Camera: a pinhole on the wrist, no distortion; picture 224 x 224 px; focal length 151.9 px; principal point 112.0 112.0 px. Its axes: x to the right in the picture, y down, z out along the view. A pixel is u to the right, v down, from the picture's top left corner.
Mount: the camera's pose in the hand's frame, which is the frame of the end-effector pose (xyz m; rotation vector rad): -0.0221 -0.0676 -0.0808 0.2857 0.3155 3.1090
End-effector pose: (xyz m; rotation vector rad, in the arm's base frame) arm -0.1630 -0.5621 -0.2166 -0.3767 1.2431 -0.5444
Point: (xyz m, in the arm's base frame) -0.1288 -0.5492 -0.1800
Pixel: 147 67
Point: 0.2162 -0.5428 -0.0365
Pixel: 155 126
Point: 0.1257 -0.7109 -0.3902
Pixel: 12 101
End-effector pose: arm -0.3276 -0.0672 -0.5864 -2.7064 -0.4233 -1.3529
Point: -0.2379 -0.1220 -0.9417
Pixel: outside the picture
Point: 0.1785 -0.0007 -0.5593
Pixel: 41 99
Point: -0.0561 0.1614 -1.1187
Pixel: 194 171
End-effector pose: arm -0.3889 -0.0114 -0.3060 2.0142 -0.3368 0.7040
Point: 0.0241 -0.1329 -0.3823
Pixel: 17 194
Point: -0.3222 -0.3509 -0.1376
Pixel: 78 18
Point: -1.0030 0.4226 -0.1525
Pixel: behind the camera
